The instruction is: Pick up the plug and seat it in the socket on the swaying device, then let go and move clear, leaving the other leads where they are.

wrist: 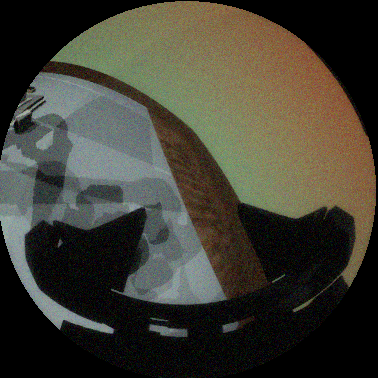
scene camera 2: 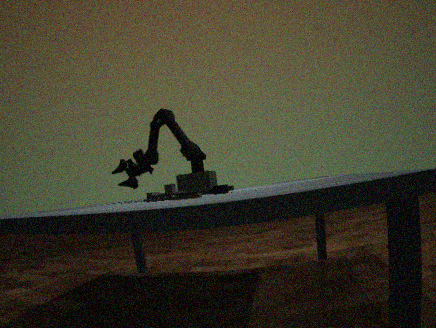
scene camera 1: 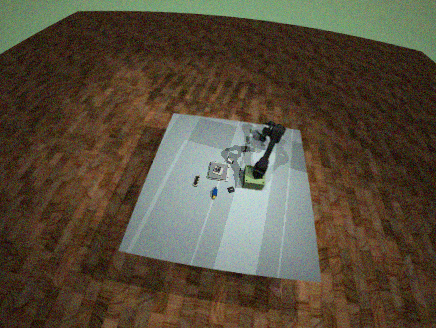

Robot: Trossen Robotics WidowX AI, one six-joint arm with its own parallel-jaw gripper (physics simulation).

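Observation:
The device, a pale square tray with a raised centre [scene camera 1: 218, 171], lies on the table left of the arm's base; part of it [wrist: 30, 106] shows at the wrist view's left edge. A small blue and yellow piece [scene camera 1: 214, 193] lies in front of it. A dark and pale piece [scene camera 1: 196, 180] lies to its left, a small dark piece [scene camera 1: 230, 189] to its front right, and a small white piece [scene camera 1: 230, 160] at its back right corner. Which piece is the plug is too small to tell. My gripper [scene camera 2: 120, 176] [wrist: 192, 210] is open and empty, high above the table, away from these pieces.
The green base box [scene camera 1: 254, 179] [scene camera 2: 197, 182] carries the dark arm [scene camera 1: 268, 151] [scene camera 2: 162, 117]. The pale table [scene camera 1: 165, 220] [scene camera 2: 280, 189] has its far edge near the raised arm. Arm shadows fall across the table beside the device. Brown floor [scene camera 1: 65, 165] [wrist: 200, 215] surrounds the table.

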